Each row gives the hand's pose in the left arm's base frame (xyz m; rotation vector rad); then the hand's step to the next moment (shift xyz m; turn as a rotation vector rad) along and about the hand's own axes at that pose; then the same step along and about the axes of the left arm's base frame.
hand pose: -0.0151 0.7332 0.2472 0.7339 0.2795 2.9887
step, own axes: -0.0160 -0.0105 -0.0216 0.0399 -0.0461 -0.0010
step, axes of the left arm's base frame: 0.0042 0.0053 -0.0280 -0.0355 0.0488 0.0086
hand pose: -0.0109 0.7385 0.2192 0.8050 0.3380 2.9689
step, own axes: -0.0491 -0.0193 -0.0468 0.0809 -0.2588 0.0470
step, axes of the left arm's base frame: 0.0186 0.0046 -0.0679 -0.0492 0.2699 0.0221
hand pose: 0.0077 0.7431 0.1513 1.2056 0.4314 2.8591
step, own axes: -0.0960 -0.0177 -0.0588 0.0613 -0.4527 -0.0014
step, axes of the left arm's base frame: 0.0245 -0.0085 -0.1110 -0.0884 0.4422 -0.0733
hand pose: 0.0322 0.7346 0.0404 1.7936 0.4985 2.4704
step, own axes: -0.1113 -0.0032 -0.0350 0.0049 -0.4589 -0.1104
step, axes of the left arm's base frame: 0.0032 -0.0301 -0.1127 -0.1727 0.4103 -0.1569
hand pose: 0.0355 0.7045 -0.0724 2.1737 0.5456 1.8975
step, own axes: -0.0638 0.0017 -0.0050 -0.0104 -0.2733 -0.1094
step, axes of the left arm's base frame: -0.0114 -0.0277 -0.0566 -0.1472 0.2352 -0.0989
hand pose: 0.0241 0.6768 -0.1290 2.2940 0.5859 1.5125
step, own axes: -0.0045 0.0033 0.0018 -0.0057 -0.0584 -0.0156
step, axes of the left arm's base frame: 0.0006 -0.0052 -0.0026 -0.0255 0.0481 -0.0268
